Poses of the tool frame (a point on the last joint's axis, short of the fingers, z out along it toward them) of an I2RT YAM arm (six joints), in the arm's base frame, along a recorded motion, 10 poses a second.
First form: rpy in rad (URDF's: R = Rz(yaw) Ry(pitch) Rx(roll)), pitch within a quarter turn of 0, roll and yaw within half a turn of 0; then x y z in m.
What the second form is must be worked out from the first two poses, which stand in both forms.
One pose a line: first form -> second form
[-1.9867 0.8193 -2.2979 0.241 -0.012 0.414] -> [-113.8 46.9 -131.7 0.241 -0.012 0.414]
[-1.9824 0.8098 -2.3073 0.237 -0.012 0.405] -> [-113.6 46.4 -132.2 0.237 -0.012 0.405]
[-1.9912 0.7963 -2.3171 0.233 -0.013 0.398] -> [-114.1 45.6 -132.8 0.233 -0.013 0.398]
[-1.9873 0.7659 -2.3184 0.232 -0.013 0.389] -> [-113.9 43.9 -132.8 0.232 -0.013 0.389]
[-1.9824 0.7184 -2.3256 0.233 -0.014 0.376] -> [-113.6 41.2 -133.2 0.233 -0.014 0.376]
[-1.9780 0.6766 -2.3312 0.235 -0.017 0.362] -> [-113.3 38.8 -133.6 0.235 -0.017 0.362]
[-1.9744 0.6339 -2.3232 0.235 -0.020 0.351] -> [-113.1 36.3 -133.1 0.235 -0.020 0.351]
